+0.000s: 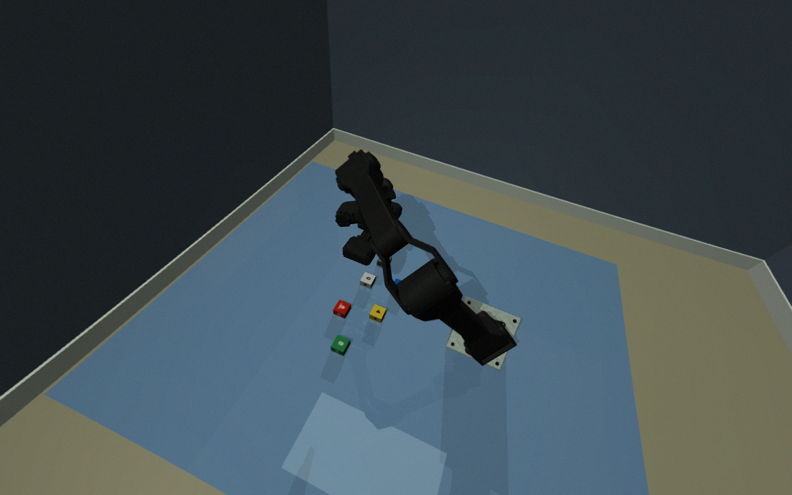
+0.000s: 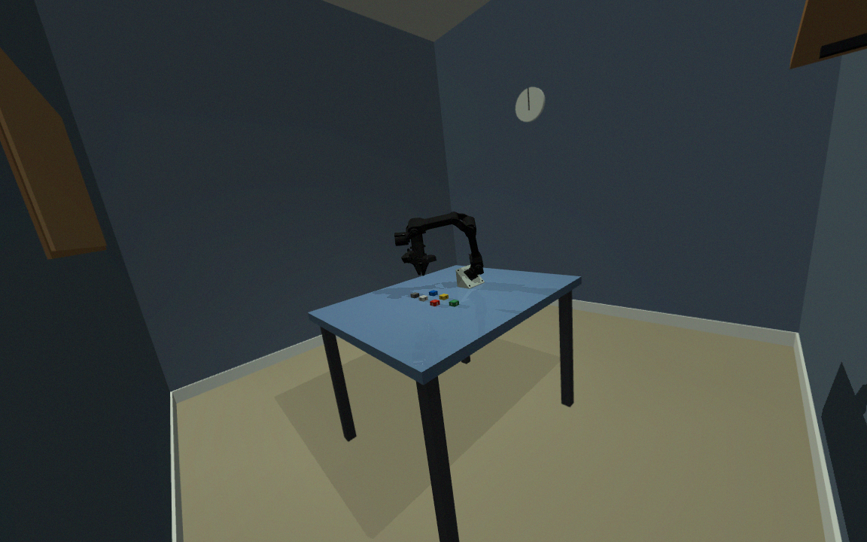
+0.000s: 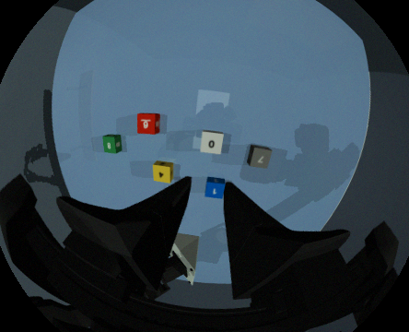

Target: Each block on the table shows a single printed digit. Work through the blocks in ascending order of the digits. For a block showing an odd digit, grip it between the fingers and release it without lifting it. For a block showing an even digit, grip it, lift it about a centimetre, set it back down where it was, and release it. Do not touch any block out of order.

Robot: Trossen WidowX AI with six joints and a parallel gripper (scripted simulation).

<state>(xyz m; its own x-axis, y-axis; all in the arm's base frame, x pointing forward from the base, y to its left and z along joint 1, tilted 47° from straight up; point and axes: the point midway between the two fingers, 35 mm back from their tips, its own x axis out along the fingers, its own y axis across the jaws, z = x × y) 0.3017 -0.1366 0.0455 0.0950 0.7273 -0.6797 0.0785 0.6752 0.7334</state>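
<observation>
Right now my gripper tip is 80 mm past the blue block, 10 mm to the left of it and 110 mm above it. Also, from my gripper tip: yellow block: 50 mm behind, 80 mm to the left, 110 mm below; then grey block: 10 mm behind, 80 mm to the right, 110 mm below; then white block: 10 mm ahead, 110 mm below.
</observation>
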